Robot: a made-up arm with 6 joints.
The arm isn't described. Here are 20 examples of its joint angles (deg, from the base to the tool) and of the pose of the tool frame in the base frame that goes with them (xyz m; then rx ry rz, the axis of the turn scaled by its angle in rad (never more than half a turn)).
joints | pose
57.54 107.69 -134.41 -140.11 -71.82 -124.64 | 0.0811 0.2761 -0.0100 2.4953 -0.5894 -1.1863
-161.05 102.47 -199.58 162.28 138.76 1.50 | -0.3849 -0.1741 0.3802 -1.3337 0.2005 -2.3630
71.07 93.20 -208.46 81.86 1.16 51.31 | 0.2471 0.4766 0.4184 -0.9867 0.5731 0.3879
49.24 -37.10 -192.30 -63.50 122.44 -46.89 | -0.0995 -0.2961 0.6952 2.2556 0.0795 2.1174
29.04 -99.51 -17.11 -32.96 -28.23 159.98 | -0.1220 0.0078 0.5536 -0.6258 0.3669 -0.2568
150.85 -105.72 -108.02 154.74 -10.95 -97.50 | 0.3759 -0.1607 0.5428 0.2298 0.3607 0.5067
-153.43 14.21 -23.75 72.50 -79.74 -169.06 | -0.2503 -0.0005 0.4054 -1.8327 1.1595 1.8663
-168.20 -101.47 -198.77 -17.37 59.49 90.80 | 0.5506 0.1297 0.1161 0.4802 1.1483 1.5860
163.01 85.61 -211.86 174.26 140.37 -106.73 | -0.3088 0.0808 0.5169 1.1884 1.0229 0.7948
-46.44 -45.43 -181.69 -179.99 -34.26 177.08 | -0.2003 0.2106 0.7488 -0.2613 0.1044 2.2686
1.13 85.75 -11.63 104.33 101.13 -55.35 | 0.0273 0.1148 0.1116 -0.9566 1.6479 1.1444
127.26 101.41 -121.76 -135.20 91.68 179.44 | -0.2270 0.4222 -0.0427 -1.1785 -0.7649 -1.2650
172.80 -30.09 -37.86 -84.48 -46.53 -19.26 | -0.1577 -0.1124 0.5241 1.6355 -0.7699 -0.6180
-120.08 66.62 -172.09 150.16 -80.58 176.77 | -0.2642 -0.3410 0.3439 1.2774 -2.1471 -0.3373
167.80 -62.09 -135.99 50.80 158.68 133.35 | 0.2145 -0.1369 0.6123 -1.9811 -1.9118 0.7839
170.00 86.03 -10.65 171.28 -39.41 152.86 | -0.0139 0.0224 0.2757 -0.3265 1.1211 -0.6241
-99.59 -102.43 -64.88 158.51 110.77 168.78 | 0.1091 0.3681 0.5698 -0.9760 1.4838 0.6847
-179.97 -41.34 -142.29 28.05 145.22 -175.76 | 0.0886 -0.0595 0.7094 2.7692 0.5982 -0.9484
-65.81 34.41 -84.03 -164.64 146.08 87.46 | 0.1490 -0.4133 0.5038 -0.2235 -0.2371 0.1739
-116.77 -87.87 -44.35 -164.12 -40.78 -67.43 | 0.0493 0.0187 0.4591 0.8699 1.8345 -2.0952
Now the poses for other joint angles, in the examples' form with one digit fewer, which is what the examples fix.
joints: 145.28 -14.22 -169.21 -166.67 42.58 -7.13
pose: 0.080 -0.053 0.910 1.066 -0.151 2.464
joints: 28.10 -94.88 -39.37 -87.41 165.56 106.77
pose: -0.134 -0.191 0.447 0.421 -2.383 0.646
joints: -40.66 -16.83 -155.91 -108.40 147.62 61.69
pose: -0.150 -0.028 0.747 -0.645 -2.517 0.478
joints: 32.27 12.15 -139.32 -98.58 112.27 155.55
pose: 0.292 0.036 0.752 0.068 2.173 -1.892
